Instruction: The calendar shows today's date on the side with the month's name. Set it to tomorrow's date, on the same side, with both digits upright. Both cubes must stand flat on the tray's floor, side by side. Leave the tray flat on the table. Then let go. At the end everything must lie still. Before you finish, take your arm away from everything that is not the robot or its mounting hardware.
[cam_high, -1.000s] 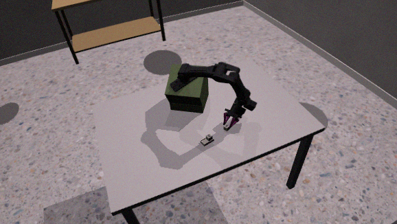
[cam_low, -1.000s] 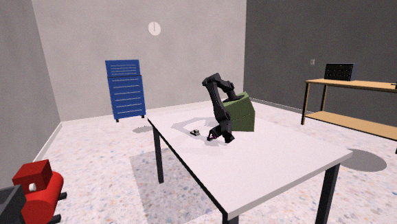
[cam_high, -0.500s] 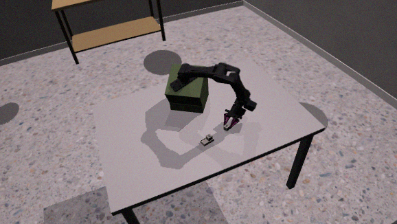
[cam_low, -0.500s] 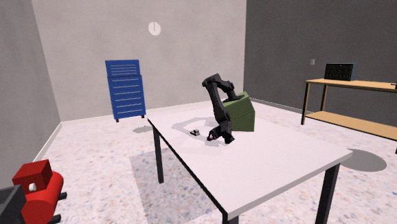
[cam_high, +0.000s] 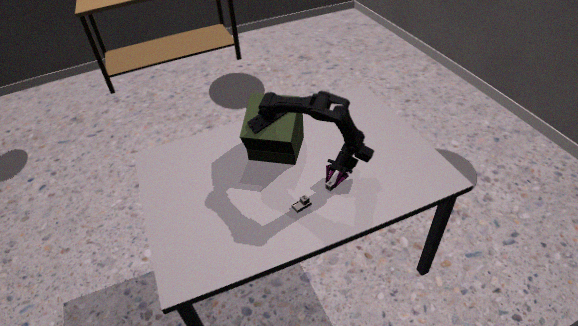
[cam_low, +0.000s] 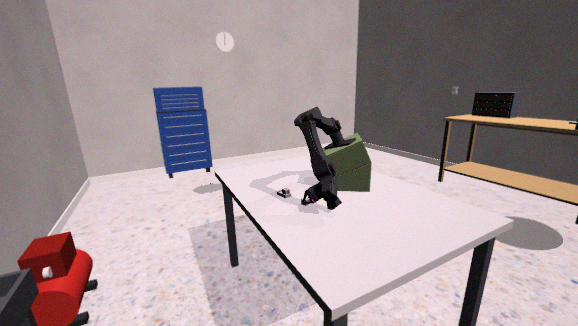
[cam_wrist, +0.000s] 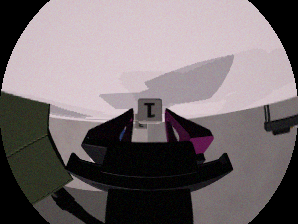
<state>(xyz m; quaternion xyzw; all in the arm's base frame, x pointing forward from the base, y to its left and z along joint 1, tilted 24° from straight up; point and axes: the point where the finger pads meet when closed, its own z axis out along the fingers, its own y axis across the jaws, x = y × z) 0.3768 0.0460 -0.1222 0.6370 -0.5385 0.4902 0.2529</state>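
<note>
My gripper is now 1 cm to the left of the white cube and 1 cm above it. The rest, counted from my hand: calendar tray (1 cm ahead, 17 cm to the right, 1 cm below).
</note>
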